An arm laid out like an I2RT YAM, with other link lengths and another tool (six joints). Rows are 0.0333 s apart.
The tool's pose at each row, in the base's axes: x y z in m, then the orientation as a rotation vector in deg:
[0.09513, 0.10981, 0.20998, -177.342, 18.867, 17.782]
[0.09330, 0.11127, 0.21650, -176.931, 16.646, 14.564]
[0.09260, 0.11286, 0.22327, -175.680, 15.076, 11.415]
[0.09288, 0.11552, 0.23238, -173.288, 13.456, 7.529]
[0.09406, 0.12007, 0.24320, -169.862, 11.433, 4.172]
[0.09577, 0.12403, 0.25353, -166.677, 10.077, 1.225]
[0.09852, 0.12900, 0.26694, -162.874, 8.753, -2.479]
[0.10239, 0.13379, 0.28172, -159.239, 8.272, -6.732]
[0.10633, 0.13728, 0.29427, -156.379, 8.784, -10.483]
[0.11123, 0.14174, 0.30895, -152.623, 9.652, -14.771]
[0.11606, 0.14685, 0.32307, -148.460, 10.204, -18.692]
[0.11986, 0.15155, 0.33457, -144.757, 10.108, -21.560]
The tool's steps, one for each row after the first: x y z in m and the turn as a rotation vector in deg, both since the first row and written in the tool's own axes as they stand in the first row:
[-0.00334, -0.00099, -0.00598, 0.983, 1.914, -1.489]
[-0.00568, -0.00235, -0.01243, 2.693, 3.696, -2.597]
[-0.00777, -0.00494, -0.02132, 5.555, 5.840, -3.809]
[-0.00972, -0.00956, -0.03200, 9.307, 7.580, -5.358]
[-0.01094, -0.01371, -0.04233, 12.723, 9.161, -6.471]
[-0.01199, -0.01904, -0.05584, 16.754, 11.271, -7.620]
[-0.01219, -0.02443, -0.07092, 20.583, 13.894, -8.178]
[-0.01162, -0.02857, -0.08387, 23.550, 16.335, -7.967]
[-0.01075, -0.03385, -0.09906, 27.335, 19.191, -7.508]
[-0.00998, -0.03975, -0.11366, 31.428, 21.864, -7.259]
[-0.00958, -0.04506, -0.12552, 35.020, 23.865, -7.459]

